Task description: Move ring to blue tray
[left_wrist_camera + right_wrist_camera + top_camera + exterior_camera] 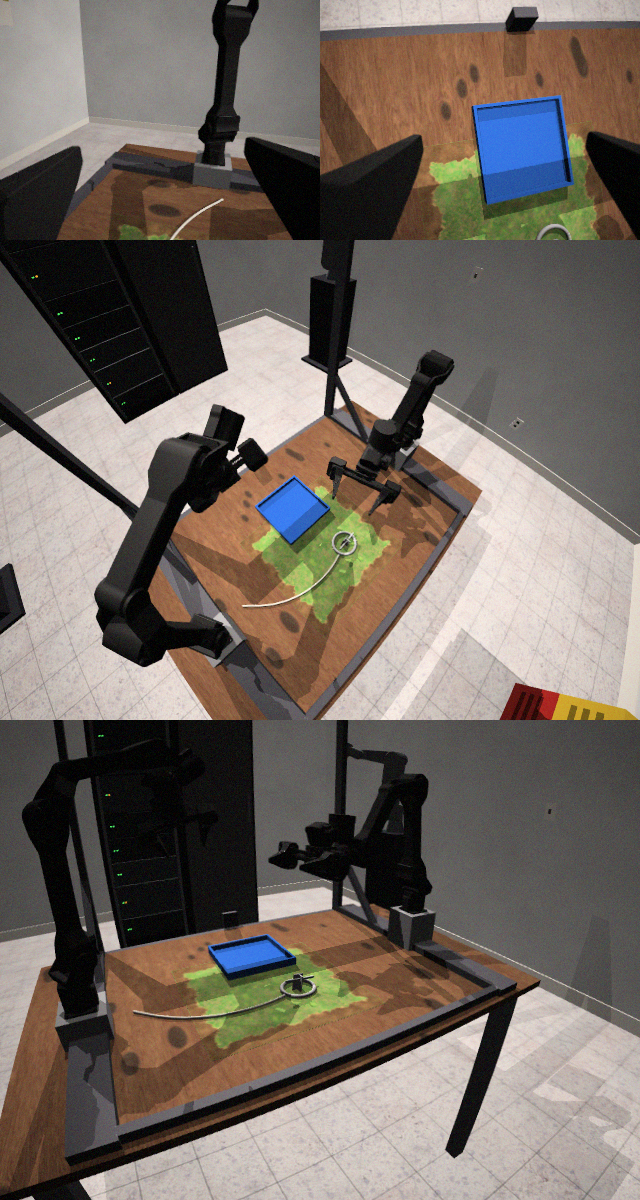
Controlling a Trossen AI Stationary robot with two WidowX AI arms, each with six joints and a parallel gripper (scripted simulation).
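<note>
My left hand is 280 mm above the stake, 30 mm short of it and 10 mm to the left of it. The rest, counted from my left hand: blue tray: 290 mm below, 190 mm behind, 40 mm to the right; then ring: 290 mm below, 30 mm ahead, 10 mm to the right; then green mat: 310 mm below, 70 mm to the right, 20 mm behind.
</note>
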